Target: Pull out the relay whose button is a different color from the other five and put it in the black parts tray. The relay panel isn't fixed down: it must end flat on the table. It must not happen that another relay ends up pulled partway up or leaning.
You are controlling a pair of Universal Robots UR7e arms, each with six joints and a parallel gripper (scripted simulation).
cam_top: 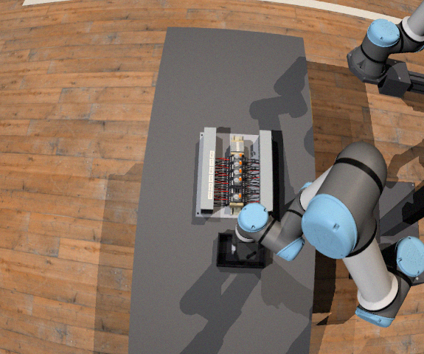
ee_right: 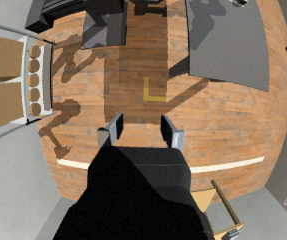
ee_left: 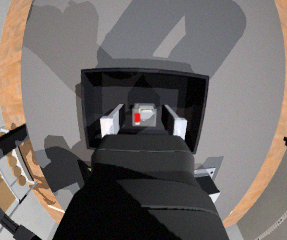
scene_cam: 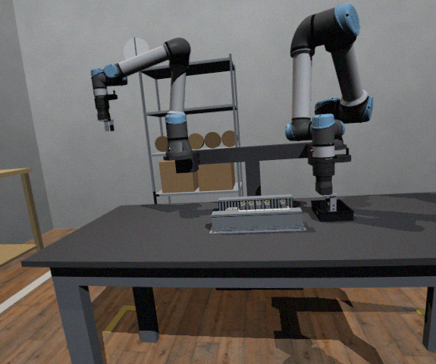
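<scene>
Right now my left hand is 1 cm above the red-button relay. The rest, counted from my left hand: relay panel (28 cm to the right, 4 cm ahead, 1 cm below); then black parts tray (2 cm below); then orange-button relay (18 cm to the right, 4 cm ahead, 1 cm above).
</scene>
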